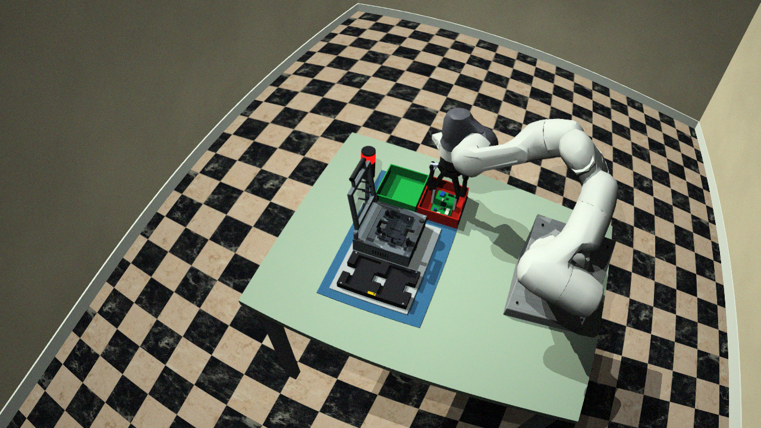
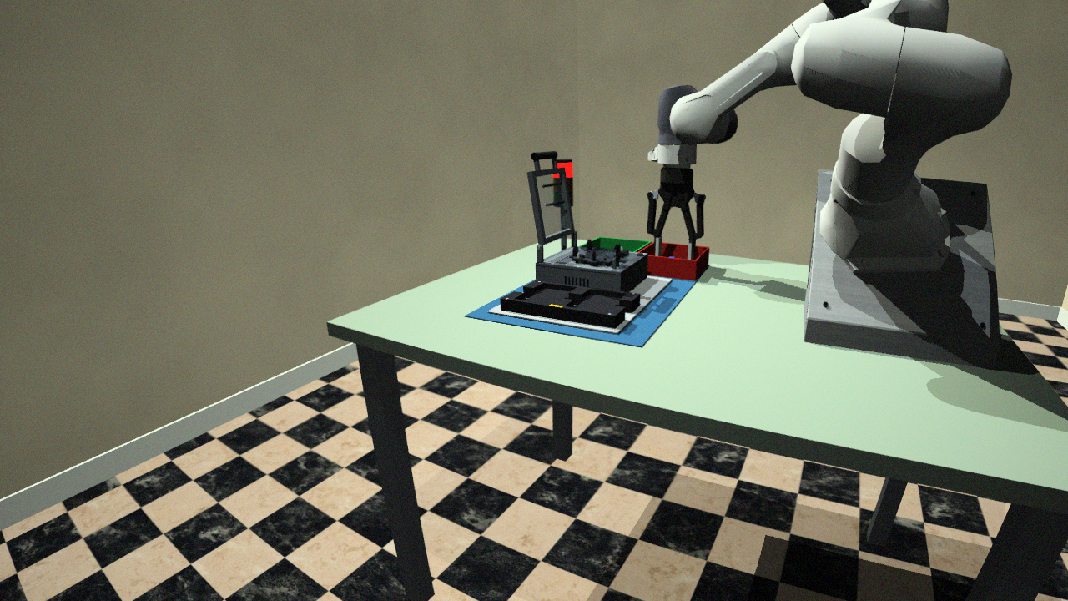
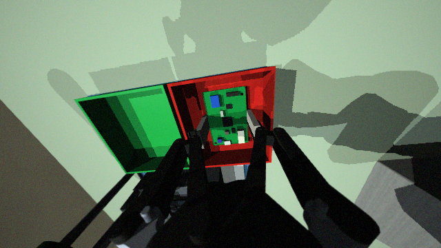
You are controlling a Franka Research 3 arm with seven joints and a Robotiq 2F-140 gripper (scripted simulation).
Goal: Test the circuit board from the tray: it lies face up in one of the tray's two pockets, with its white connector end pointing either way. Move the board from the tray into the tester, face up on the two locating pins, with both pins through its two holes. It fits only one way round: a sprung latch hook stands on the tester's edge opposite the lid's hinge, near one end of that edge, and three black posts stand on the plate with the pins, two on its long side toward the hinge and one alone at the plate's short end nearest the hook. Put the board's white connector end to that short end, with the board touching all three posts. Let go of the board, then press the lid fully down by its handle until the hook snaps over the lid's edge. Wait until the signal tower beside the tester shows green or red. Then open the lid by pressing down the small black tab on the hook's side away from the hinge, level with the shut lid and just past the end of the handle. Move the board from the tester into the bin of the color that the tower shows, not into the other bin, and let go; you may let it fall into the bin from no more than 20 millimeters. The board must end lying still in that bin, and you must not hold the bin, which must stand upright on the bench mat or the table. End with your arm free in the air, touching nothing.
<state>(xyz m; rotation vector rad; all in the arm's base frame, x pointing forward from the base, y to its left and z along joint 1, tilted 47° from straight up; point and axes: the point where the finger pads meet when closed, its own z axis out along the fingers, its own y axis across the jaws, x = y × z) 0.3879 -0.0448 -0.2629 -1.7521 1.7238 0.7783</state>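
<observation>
Now: the red bin 2 cm below my hand. Round my hand: tester plate (11 cm ahead, 21 cm to the left, 3 cm above); then green circuit board (2 cm below); then green bin (15 cm ahead, 2 cm below).
</observation>
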